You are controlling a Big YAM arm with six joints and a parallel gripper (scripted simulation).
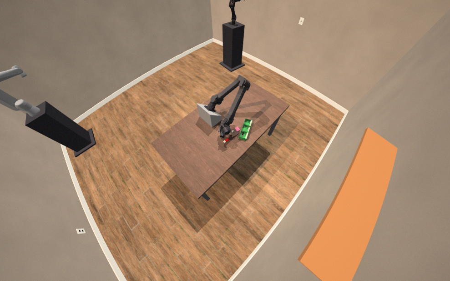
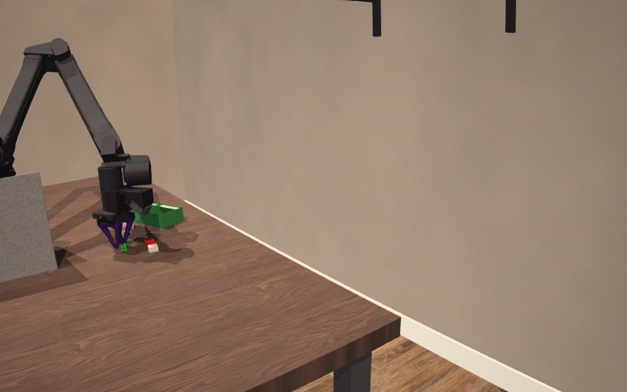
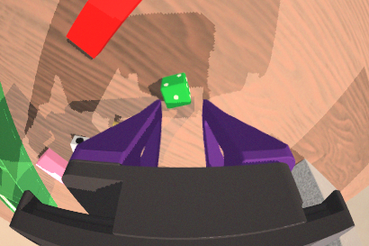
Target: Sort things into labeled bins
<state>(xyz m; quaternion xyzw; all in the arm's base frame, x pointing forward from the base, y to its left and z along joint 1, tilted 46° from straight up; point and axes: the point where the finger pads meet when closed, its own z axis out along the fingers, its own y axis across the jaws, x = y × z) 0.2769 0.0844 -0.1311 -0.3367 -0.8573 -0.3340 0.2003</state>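
Now: the green die 1 cm ahead of my hand, 1 cm to the right of it and 1 cm below it. Also, from my hand: brass-coloured bolt: 1 cm ahead, 5 cm to the left, 1 cm below; then red-and-white block: 8 cm ahead, 3 cm to the right, 1 cm below; then white piece: 3 cm ahead, 10 cm to the left, 1 cm below.
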